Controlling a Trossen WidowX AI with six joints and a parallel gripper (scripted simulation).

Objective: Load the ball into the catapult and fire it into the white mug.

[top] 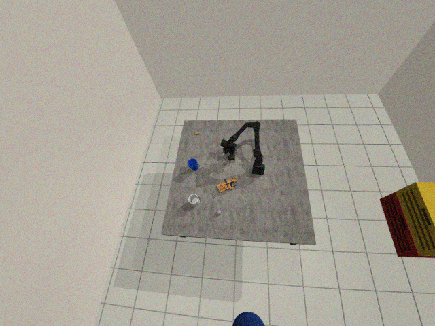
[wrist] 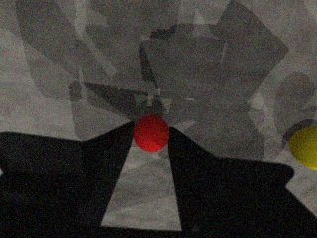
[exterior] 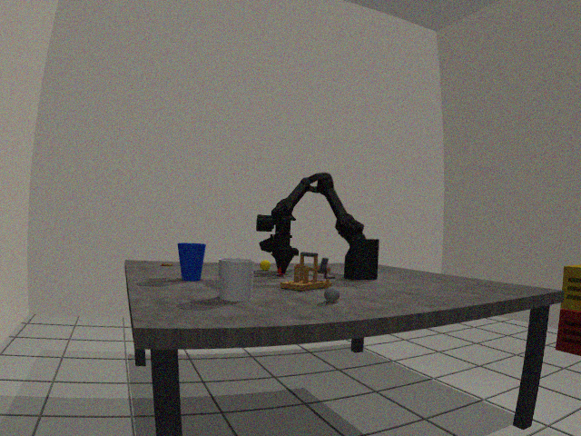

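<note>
The wooden catapult lies 320 mm to the left of my gripper tip, 40 mm above it and 30 mm ahead of it. The rest, counted from my gripper tip: blue cup (380 mm ahead, 130 mm to the left, 20 mm above); yellow ball (170 mm to the right, 10 mm above); red ball (10 mm above).
</note>
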